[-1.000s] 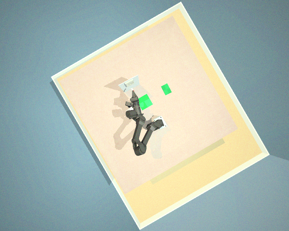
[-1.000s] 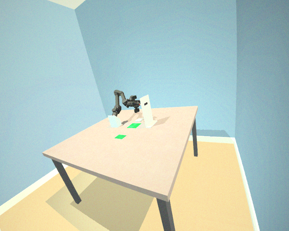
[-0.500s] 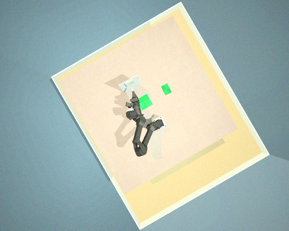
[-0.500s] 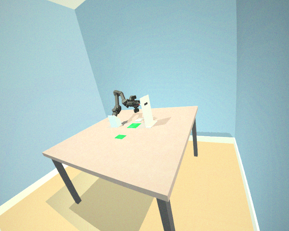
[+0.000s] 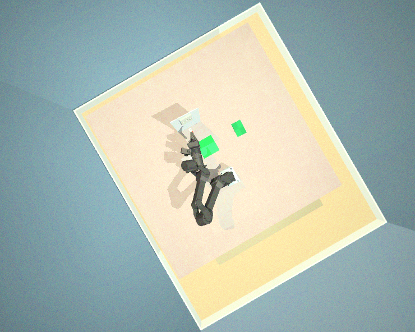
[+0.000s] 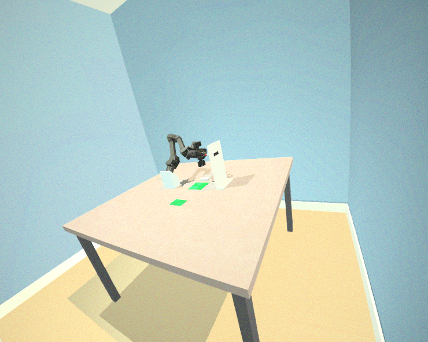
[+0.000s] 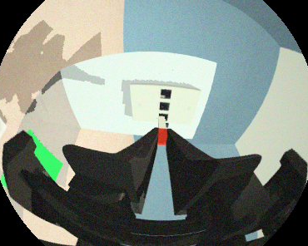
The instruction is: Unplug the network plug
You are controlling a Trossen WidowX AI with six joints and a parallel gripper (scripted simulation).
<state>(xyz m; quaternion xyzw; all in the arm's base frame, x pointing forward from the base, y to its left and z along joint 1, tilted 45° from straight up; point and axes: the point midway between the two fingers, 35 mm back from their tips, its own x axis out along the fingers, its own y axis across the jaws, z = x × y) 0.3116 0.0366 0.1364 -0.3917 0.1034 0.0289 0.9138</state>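
Right now the green square is 230 mm below my gripper tip, 90 mm behind it and 60 mm to the right of it. Also, from my gripper tip: upright panel: 90 mm below, 90 mm ahead; then plug: 10 mm ahead.
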